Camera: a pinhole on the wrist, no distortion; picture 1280 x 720 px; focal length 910.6 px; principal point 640.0 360.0 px. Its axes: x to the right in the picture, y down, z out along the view. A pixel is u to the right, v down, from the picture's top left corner.
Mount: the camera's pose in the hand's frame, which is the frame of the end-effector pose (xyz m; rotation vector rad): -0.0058 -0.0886 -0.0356 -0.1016 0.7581 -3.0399
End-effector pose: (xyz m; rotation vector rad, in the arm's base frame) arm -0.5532 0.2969 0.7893 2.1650 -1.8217 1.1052
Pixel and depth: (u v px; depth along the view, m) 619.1 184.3 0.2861
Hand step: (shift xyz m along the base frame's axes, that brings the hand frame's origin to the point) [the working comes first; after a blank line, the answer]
In the camera's frame: -0.0066 -0.0552 0.2861

0.2652 -0.0910 -0.1025
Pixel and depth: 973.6 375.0 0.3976
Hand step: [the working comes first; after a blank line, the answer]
In the camera's frame: 0.1457 0.0065 0.3976

0.3964 0.0179 -0.2043
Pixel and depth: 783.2 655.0 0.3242
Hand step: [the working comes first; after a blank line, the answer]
In the camera's frame: 0.0510 0.1050 0.3242

0.3898 0.0188 -0.0493
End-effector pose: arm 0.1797 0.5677 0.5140 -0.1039 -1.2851 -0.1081
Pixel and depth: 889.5 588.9 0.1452
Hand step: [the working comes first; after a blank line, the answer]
In the camera's frame: 0.0398 0.0365 0.1452

-0.1102 -0.1765 -0.0102
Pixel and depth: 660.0 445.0 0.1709
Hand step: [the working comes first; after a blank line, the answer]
In the camera's frame: 0.0038 0.0160 0.1709

-0.1273 -0.1663 0.0344
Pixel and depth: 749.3 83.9 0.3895
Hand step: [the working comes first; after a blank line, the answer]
In the camera's frame: 0.0468 -0.1181 0.3895

-0.3782 -0.1154 0.0795
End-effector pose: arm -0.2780 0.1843 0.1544 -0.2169 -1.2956 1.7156
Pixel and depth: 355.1 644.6 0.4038
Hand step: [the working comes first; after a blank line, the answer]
In the camera's frame: -0.1263 0.1262 0.4038

-0.0172 -0.0583 0.4805
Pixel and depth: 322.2 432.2 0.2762
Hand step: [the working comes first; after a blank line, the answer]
In the camera's frame: -0.0964 0.0219 0.2762

-0.0444 -0.0453 0.3157
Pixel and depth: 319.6 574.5 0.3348
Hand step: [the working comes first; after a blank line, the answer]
In the camera's frame: -0.1178 0.0789 0.3348

-0.0286 -0.0425 0.3987
